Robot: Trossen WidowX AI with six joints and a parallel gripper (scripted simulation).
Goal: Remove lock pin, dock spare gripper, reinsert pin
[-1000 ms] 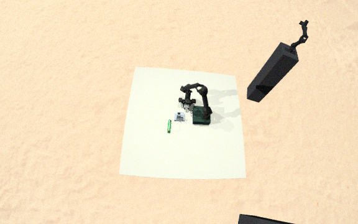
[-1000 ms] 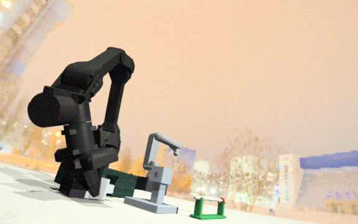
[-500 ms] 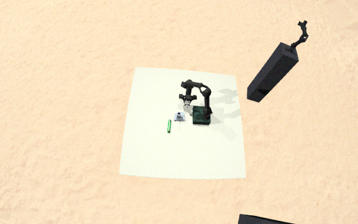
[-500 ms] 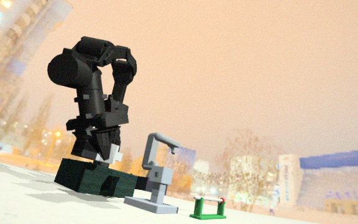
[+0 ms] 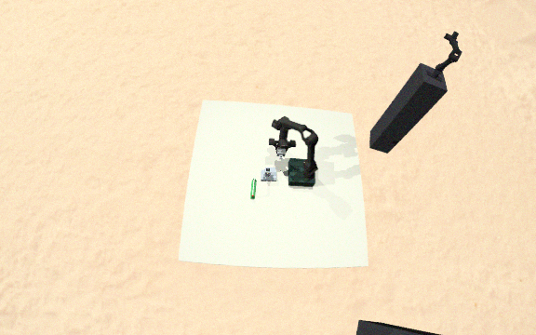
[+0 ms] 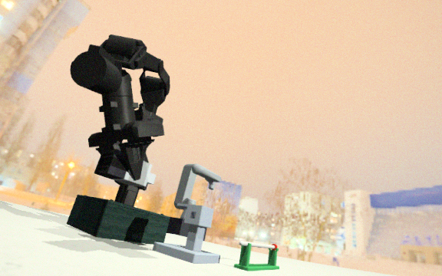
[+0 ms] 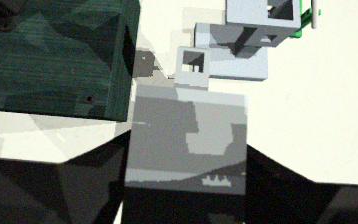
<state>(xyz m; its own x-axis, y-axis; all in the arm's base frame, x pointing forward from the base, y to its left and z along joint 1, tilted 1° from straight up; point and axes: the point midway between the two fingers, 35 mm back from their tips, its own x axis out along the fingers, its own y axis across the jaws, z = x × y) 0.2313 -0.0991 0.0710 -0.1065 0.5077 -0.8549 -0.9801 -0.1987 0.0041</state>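
The grey mount is 50 mm ahead of my gripper tip, 140 mm to the left of it and 70 mm below it. Round my gripper tip: spare gripper: 20 mm above; then green cradle: 120 mm ahead, 270 mm to the left, 100 mm below.
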